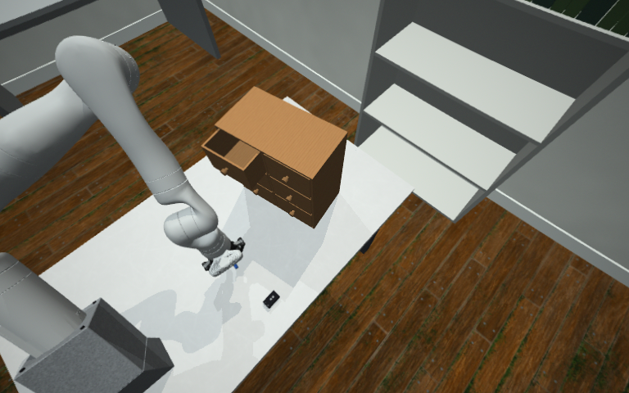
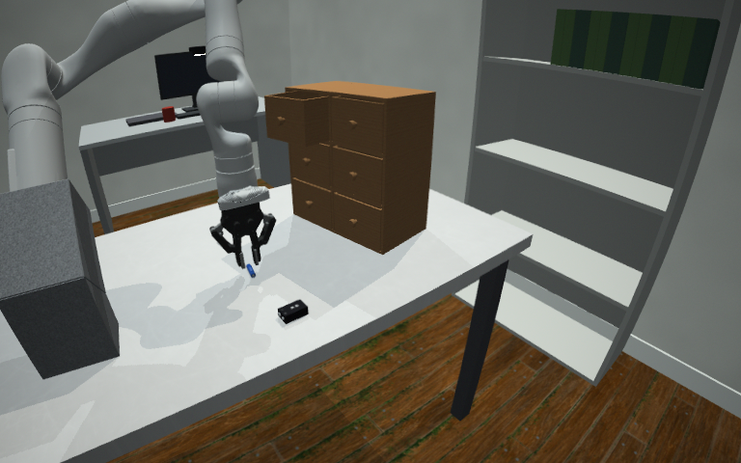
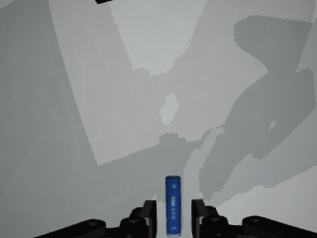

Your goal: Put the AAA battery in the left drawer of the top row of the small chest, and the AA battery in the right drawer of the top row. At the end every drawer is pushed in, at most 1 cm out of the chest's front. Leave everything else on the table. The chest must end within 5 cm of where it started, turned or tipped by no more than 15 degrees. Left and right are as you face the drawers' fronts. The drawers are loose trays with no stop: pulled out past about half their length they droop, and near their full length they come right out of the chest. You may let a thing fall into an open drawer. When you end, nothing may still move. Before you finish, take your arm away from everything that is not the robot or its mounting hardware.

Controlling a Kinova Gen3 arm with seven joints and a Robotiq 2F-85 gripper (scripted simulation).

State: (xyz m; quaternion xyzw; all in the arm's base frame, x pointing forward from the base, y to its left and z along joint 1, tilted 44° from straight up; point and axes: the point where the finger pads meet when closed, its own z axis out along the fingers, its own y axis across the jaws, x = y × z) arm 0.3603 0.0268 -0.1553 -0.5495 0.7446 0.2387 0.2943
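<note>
Right now the blue AAA battery is 3 cm below my hand. From my hand the other things lie so: black box: 17 cm to the right, 3 cm below, 2 cm behind; black AA battery: 15 cm to the left, 3 cm below.
</note>
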